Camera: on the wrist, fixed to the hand. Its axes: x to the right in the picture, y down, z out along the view.
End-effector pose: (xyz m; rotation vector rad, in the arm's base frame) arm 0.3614 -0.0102 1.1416 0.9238 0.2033 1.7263
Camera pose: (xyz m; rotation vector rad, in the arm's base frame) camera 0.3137 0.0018 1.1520 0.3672 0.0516 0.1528
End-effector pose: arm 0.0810 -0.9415 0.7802 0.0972 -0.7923 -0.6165
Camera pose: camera 0.1287 -0.9261 0.7836 -0.0070 -0.7716 -2.3295
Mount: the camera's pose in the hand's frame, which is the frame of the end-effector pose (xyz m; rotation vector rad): 0.0193 0.0367 -0.0284 -0.6079 -0.3912 -1.5050
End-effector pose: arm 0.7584 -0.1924 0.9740 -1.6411 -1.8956 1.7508
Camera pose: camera 0.7918 -0.1682 0.9452 0.4058 -2.6761 0.8069
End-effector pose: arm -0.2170 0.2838 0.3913 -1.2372 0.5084 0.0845
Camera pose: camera -0.2213 0.2662 0.3444 -1.8566 -0.9235 -0.8306
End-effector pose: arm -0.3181 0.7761 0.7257 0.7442 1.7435 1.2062
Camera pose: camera -0.3522 0.7933 0.7584 -0.6389 0.9883 0.3686
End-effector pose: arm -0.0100 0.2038 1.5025 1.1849 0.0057 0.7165
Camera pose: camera -0.0238 0.2443 1.5289 0.4464 0.2993 -0.8043
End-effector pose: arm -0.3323 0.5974 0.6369 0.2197 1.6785 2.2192
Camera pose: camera -0.3662 0.5701 0.6621 -0.5536 0.4517 1.2076
